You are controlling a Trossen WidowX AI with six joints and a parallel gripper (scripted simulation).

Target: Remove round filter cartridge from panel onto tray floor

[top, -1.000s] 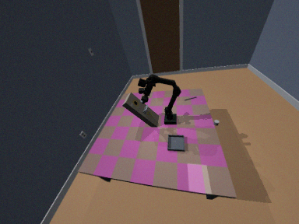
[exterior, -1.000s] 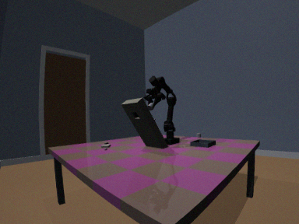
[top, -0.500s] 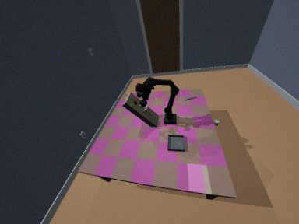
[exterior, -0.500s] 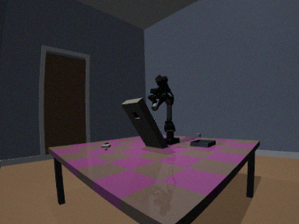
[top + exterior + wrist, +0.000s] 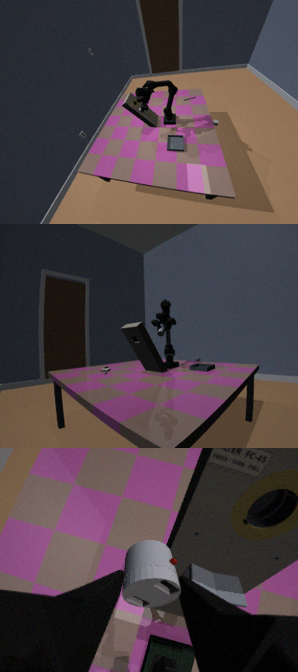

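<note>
The dark tray lies 310 mm behind my gripper tip, 150 mm to the left of it and 290 mm below it. Round my gripper tip: round grey filter cartridge: right at my gripper tip; flat item: 240 mm ahead, 430 mm to the right, 300 mm below.
</note>
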